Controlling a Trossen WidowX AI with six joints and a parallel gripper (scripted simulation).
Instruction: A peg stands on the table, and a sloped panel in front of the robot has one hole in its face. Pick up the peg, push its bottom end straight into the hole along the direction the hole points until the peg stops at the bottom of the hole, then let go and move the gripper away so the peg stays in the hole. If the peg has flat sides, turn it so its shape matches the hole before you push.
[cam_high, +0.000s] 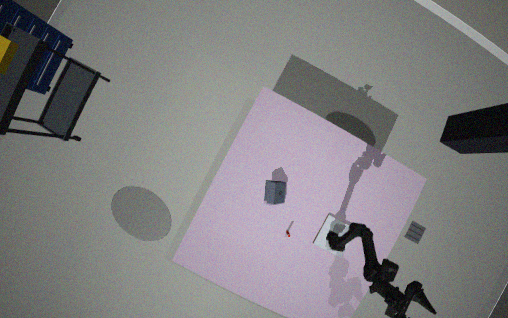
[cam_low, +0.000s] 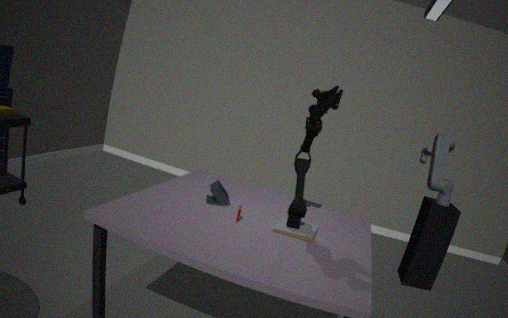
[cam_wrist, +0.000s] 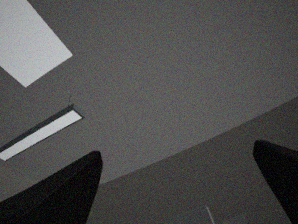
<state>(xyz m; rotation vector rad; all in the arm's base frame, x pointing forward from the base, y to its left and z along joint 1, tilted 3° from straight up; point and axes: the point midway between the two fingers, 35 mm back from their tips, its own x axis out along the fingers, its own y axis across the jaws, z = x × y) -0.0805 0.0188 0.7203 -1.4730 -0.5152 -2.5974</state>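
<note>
My gripper tip is now 340 mm short of the red peg, 90 mm to the right of it and 720 mm above it. Also, from my gripper tip: grey sloped panel: 520 mm ahead, 120 mm to the right, 720 mm below.
</note>
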